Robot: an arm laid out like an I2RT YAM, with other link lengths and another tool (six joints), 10 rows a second.
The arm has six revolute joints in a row. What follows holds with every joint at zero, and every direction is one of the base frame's. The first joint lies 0.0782 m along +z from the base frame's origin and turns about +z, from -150 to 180 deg. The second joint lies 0.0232 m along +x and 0.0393 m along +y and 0.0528 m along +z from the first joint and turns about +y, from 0 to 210 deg. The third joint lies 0.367 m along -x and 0.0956 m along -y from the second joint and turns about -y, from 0 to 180 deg. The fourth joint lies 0.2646 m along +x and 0.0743 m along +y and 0.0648 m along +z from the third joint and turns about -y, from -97 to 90 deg. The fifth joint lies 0.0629 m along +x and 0.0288 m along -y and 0.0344 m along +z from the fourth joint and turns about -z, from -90 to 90 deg. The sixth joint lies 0.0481 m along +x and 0.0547 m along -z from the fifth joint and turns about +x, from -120 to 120 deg. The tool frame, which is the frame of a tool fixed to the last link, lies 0.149 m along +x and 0.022 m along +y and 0.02 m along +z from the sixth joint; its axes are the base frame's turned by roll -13.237, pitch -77.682 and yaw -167.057 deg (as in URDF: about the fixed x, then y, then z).
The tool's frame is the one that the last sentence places.
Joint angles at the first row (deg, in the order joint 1, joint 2, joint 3, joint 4, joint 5, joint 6):
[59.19, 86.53, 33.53, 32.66, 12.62, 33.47]
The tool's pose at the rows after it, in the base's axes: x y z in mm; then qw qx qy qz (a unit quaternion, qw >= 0):
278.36, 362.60, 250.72, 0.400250, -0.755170, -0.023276, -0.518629
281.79, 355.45, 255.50, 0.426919, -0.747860, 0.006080, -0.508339
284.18, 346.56, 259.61, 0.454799, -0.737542, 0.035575, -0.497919
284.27, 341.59, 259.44, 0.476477, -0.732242, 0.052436, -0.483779
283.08, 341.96, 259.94, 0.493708, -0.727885, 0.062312, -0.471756
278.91, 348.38, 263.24, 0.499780, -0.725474, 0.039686, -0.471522
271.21, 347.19, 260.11, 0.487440, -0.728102, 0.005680, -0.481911
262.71, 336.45, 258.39, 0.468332, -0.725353, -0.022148, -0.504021
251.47, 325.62, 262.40, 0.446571, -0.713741, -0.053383, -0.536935
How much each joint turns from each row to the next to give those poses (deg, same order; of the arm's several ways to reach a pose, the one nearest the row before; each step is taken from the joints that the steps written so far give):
[-1.50, -0.35, -1.09, 3.01, -2.24, 4.65]
[-1.60, -0.44, -1.56, 3.18, -2.24, 3.49]
[-1.62, -0.39, -2.14, 4.12, -2.21, 3.62]
[-1.32, 0.10, -1.62, 3.04, -2.52, 2.72]
[-0.44, 0.47, -0.80, 2.28, -1.66, 2.06]
[-0.06, 0.13, 0.52, 0.05, -1.94, -1.90]
[0.13, -0.99, -0.57, -1.31, -0.64, -4.15]
[0.28, -2.34, -1.94, -0.67, 1.20, -4.47]
[1.35, -3.14, -2.04, -0.23, 2.89, -5.40]

